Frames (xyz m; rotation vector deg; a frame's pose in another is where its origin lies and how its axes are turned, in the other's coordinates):
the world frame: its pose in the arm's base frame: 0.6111 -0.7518 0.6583 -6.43 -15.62 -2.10
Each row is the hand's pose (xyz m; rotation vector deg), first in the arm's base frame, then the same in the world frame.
Working: the arm's base frame: its pose in the world frame: -0.7821 0.7848 -0.3801 6.43 15.62 2.10

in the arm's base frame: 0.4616 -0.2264 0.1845 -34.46 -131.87 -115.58
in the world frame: -0.2831 0.5641 -0.3528 -43.92 -115.53 -108.70
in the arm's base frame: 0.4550 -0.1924 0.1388 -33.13 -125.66 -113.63
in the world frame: -0.3026 0.6024 -0.3908 -42.27 -109.23 -107.07
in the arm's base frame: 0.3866 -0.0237 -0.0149 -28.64 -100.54 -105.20
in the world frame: -0.4135 0.7827 -0.5002 -36.44 -83.80 -99.58
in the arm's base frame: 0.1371 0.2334 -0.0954 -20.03 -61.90 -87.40
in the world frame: -0.6808 1.0337 -0.4810 -25.40 -44.72 -83.13
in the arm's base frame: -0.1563 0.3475 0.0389 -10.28 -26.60 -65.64
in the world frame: -0.9292 1.1177 -0.2611 -12.88 -9.22 -62.40
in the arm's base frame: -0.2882 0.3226 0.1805 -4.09 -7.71 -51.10
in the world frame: -1.0173 1.0713 -0.0933 -4.87 9.61 -48.32
